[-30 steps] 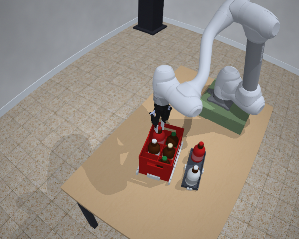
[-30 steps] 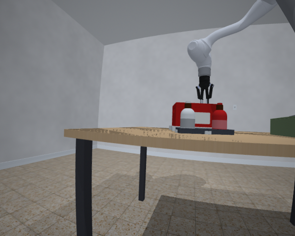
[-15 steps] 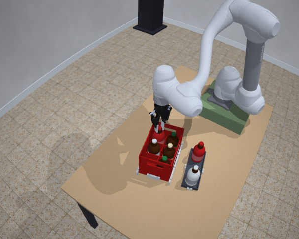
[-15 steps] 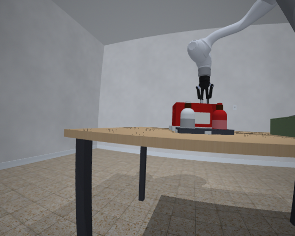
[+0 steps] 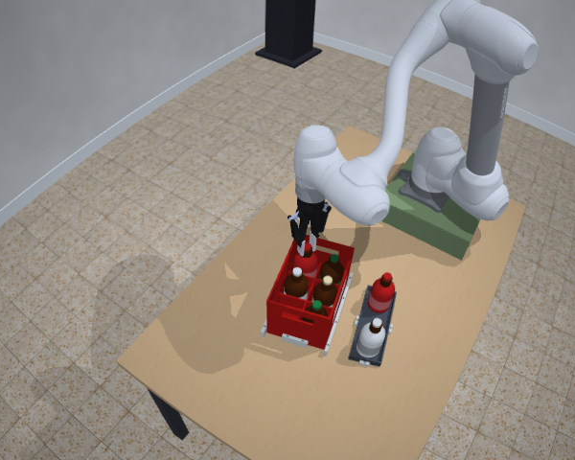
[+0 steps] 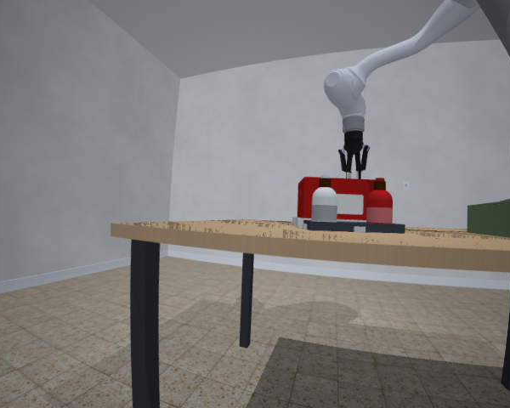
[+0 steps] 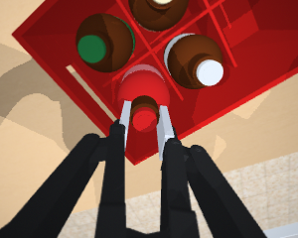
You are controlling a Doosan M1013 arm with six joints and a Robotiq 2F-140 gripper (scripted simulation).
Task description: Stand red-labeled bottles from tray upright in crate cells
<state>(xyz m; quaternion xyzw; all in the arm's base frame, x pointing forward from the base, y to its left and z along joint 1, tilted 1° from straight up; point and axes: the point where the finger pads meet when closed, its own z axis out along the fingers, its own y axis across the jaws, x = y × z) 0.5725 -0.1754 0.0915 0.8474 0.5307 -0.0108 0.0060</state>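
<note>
Right now the red crate is 11 cm below my hand, 7 cm to the left of it and 7 cm ahead of it. From my hand the other things lie so: grey-labeled bottle: 31 cm to the left, 11 cm below, 9 cm ahead.
</note>
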